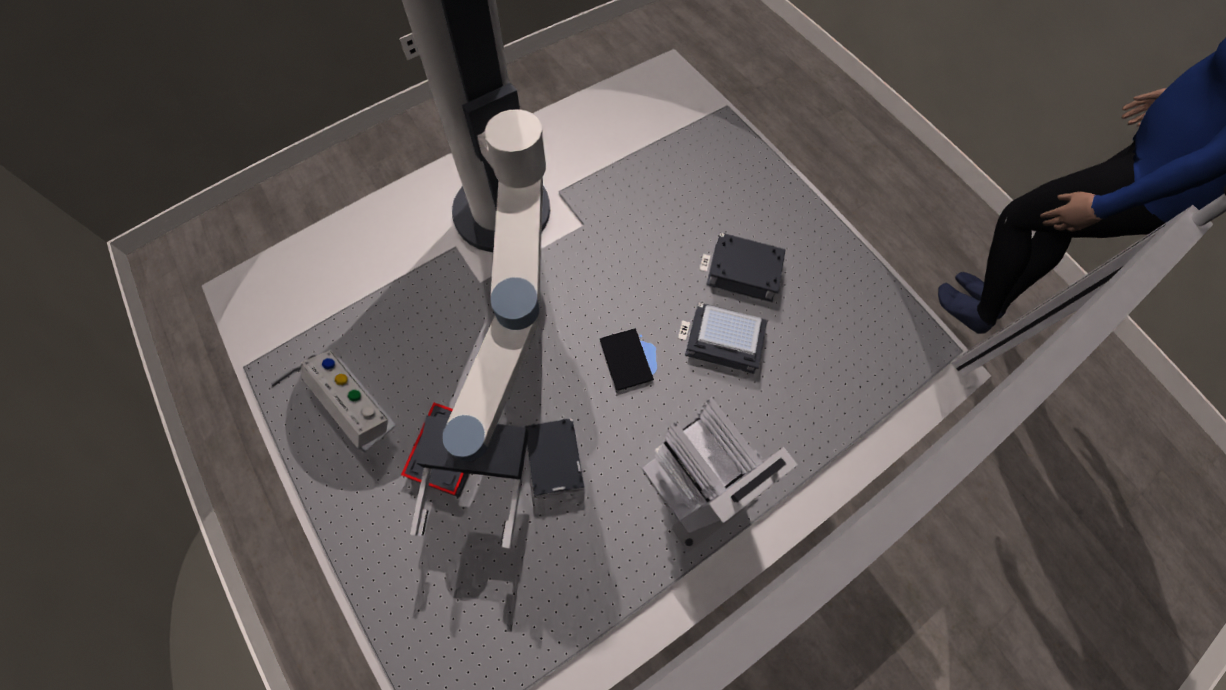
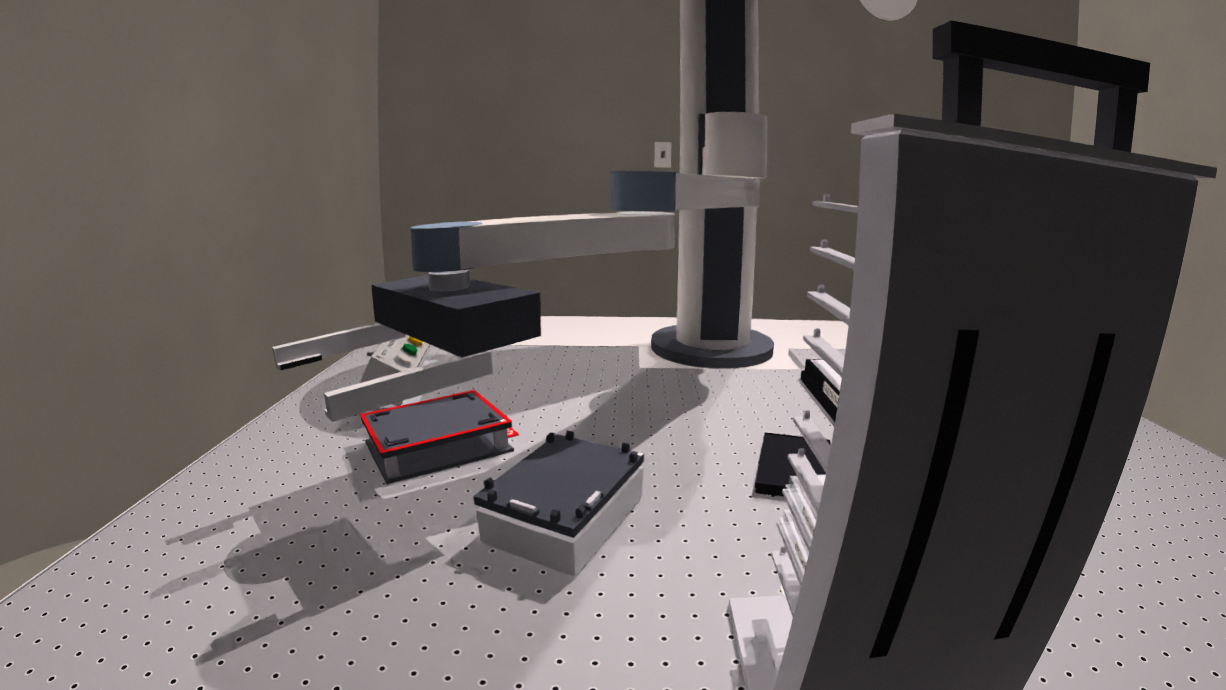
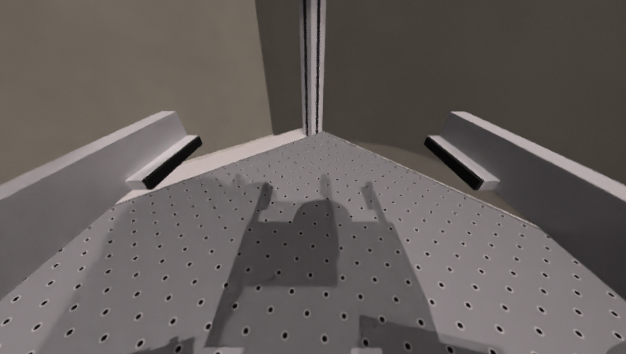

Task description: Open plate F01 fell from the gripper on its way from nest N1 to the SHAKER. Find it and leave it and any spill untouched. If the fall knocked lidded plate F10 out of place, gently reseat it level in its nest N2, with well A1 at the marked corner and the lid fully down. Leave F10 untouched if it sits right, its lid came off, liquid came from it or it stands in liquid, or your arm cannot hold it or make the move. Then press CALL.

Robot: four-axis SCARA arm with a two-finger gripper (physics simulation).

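Note:
A black plate, apparently F01, lies on the perforated deck with a blue spill at its edge. A pale, clear-topped plate, apparently F10, sits in the dark nest N2; whether it is level, its A1 corner and its lid's fit are too small to tell. Nest N1 holds no plate. My gripper is open and empty, above the deck, far from both plates. The button box has coloured buttons; its CALL label is unreadable.
A red-outlined dark station lies partly under the gripper body. A grey block with a dark top stands beside it. A tall slotted rack stands near the front edge. A person is beyond the deck's right edge.

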